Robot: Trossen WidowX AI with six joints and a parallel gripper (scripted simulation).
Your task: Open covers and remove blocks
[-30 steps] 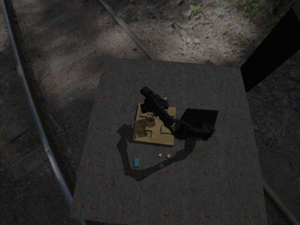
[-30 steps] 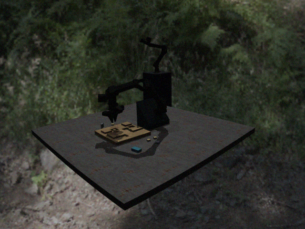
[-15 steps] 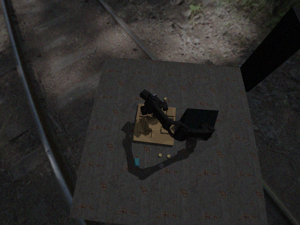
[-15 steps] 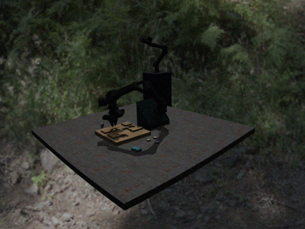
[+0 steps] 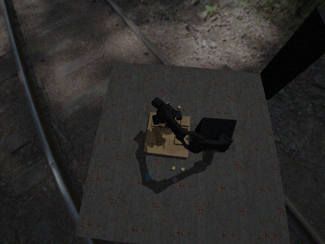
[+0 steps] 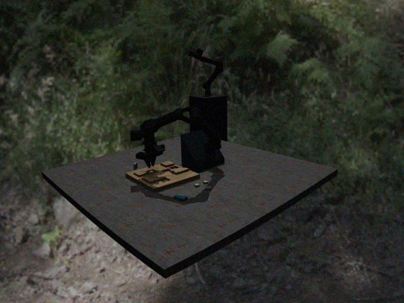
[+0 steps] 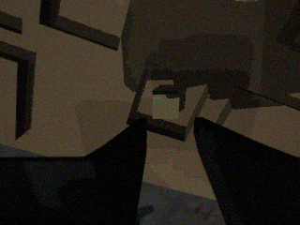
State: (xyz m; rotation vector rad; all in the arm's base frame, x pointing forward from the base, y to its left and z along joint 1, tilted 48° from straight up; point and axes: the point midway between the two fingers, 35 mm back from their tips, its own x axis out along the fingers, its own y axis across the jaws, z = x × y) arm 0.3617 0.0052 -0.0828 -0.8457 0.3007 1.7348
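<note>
Now: the tan puzzle board 5 cm to the left of my gripper tip, 3 cm below it and 3 cm behind it. The rest, counted from my gripper tip: teal block 37 cm to the left, 6 cm ahead, 4 cm below.
</note>
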